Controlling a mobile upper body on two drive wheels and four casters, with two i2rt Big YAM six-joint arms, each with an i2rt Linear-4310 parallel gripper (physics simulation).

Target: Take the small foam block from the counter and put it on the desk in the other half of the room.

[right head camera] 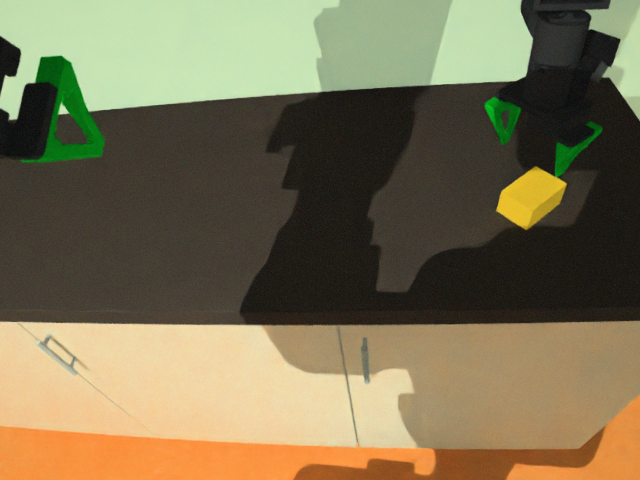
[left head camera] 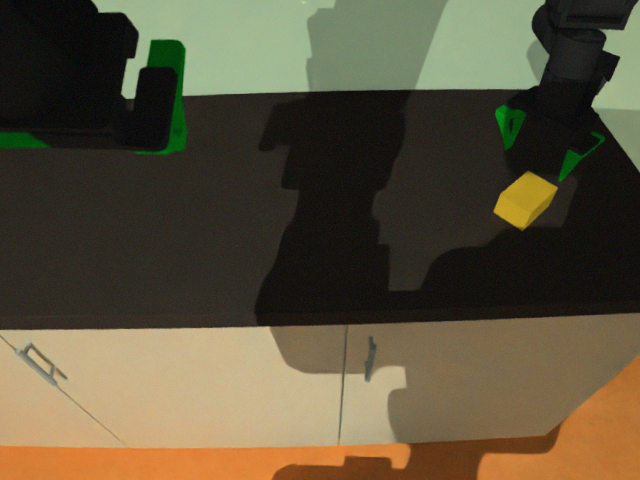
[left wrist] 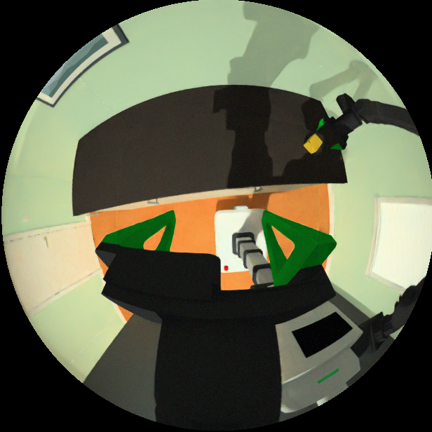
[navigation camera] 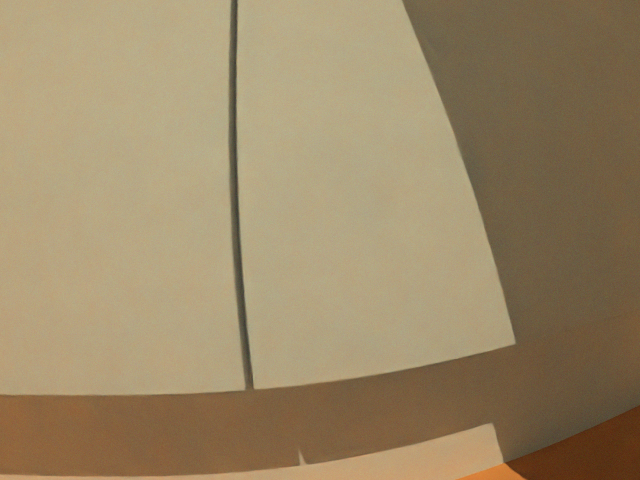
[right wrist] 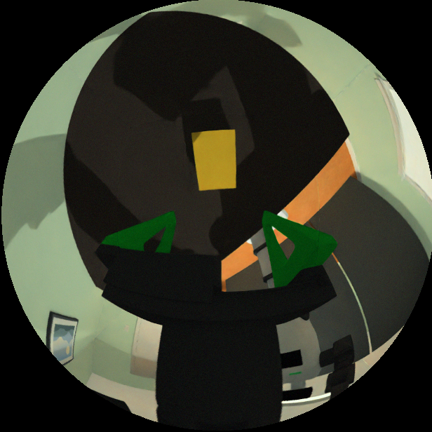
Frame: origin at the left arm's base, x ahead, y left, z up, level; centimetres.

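Seen in the pictures: left gripper, between the fingertips: (right head camera: 51,148) (left head camera: 120,139); right gripper, between the fingertips: (right head camera: 530,158) (left head camera: 533,163).
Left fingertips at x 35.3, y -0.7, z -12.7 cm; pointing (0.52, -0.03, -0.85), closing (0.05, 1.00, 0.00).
Observation:
A point is followed by its place in that frame.
The small yellow foam block (left head camera: 524,198) @[y -47.9, x 64.5, z -45.5 cm] (right head camera: 531,196) @[y -48.5, x 64.4, z -45.5 cm] (left wrist: 313,144) (right wrist: 215,160) rests on the dark counter (left head camera: 155,232) @[y 14.5, x 58.8, z -50.0 cm] (right head camera: 155,232) @[y 15.3, x 58.9, z -50.0 cm] (left wrist: 150,150) (right wrist: 110,125), towards its right end. My right gripper (left head camera: 535,164) @[y -46.5, x 63.7, z -37.3 cm] (right head camera: 530,159) @[y -46.5, x 63.7, z -37.3 cm] (right wrist: 218,215) is open and tilted, above the counter and close to the block. In the right wrist view the block lies beyond the fingertips, roughly centred between their lines and not gripped. My left gripper (left head camera: 98,147) @[y -0.7, x 35.3, z -12.7 cm] (left wrist: 218,214) is open and empty, high at the left, far from the block. I cannot make out the desk in any view.
Pale cabinet doors (left head camera: 206,382) @[y 9.0, x 44.8, z -79.6 cm] (right head camera: 206,382) @[y 11.6, x 44.7, z -82.0 cm] (navigation camera: 129,206) @[y -12.7, x 46.3, z -115.4 cm] with metal handles (left head camera: 370,359) @[y -22.7, x 43.8, z -64.1 cm] (right head camera: 365,361) @[y -22.9, x 43.8, z -64.2 cm] stand under the counter's front edge. A pale green wall (left head camera: 248,46) @[y 3.9, x 104.4, z -39.2 cm] (right head camera: 206,46) @[y 15.6, x 103.7, z -37.1 cm] rises behind it. Orange floor (left head camera: 155,465) @[y 38.1, x 41.9, z -141.0 cm] (right head camera: 155,459) @[y 47.9, x 39.7, z -141.0 cm] shows below. Arm shadows fall across the counter.

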